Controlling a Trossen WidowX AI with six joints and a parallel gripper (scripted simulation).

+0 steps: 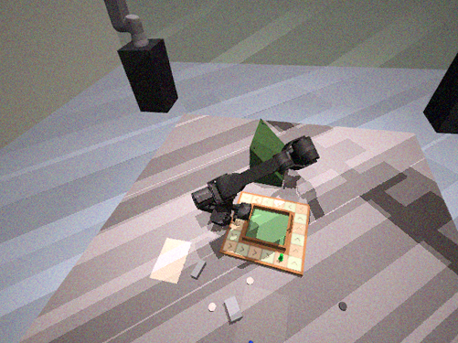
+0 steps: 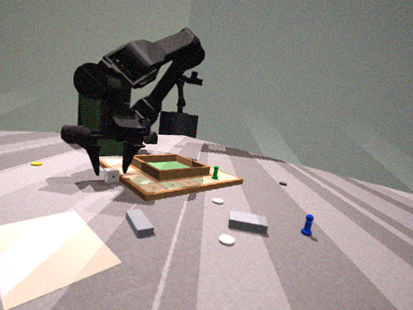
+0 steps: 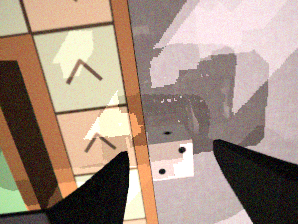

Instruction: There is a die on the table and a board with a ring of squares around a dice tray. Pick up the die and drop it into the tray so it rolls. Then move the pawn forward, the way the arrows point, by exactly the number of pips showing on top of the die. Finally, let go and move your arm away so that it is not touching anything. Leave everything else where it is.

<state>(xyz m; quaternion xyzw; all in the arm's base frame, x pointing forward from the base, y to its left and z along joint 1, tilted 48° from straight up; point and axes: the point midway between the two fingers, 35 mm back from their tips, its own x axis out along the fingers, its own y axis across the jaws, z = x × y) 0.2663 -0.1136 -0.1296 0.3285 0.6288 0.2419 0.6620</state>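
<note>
The green pawn lies 21 cm to the left of my gripper tip, 12 cm ahead of it and 1 cm above it. The rest, counted from my gripper tip: white die right at my gripper tip; then dice tray 16 cm to the left, 1 cm below, 1 cm ahead; then yellow disc 18 cm behind, 10 cm to the right, 1 cm below.
</note>
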